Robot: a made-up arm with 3 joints. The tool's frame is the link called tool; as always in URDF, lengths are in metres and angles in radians.
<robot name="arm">
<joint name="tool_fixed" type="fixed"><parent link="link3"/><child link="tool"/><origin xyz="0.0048 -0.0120 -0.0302" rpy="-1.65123 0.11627 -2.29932"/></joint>
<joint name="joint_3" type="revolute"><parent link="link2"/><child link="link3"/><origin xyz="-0.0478 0.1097 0.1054" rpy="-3.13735 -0.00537 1.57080"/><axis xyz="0 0 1"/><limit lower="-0.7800" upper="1.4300"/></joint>
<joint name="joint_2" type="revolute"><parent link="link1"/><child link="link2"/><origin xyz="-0.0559 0.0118 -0.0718" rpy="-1.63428 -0.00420 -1.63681"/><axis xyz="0 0 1"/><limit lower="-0.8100" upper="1.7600"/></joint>
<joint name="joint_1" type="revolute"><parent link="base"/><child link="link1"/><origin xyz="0.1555 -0.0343 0.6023" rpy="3.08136 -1.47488 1.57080"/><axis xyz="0 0 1"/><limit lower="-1.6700" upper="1.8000"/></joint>
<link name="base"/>
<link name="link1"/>
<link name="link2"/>
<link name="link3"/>
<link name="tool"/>
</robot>
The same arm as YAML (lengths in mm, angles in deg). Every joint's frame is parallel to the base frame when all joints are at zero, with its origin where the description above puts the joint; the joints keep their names.
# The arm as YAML. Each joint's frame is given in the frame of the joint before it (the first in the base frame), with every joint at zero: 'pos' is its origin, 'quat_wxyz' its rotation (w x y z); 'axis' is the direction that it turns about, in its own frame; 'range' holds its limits. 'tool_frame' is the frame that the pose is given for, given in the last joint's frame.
length_unit: mm
angle_unit: deg
joints:
  - joint: joint_1
    pos: [155.5, -34.3, 602.3]
    quat_wxyz: [1.0, 0.0, 0.0, 0.0]
    axis: [0.0602, 0.993598, -0.0956]
    range: [-95.68, 103.13]
  - joint: joint_2
    pos: [7.5, -77.4, -48.7]
    quat_wxyz: [1.0, 0.0, 0.0, 0.0]
    axis: [-0.0698, 0.0363, 0.9969]
    range: [-46.41, 100.84]
  - joint: joint_3
    pos: [33.7, -108.4, 112.0]
    quat_wxyz: [1.0, 0.0, 0.0, 0.0]
    axis: [0.0737, -0.0419, -0.9964]
    range: [-44.69, 81.93]
tool_frame:
  pos: [9.4, -4.2, 31.2]
  quat_wxyz: [0.699863, 0.62831, 0.162637, 0.298275]

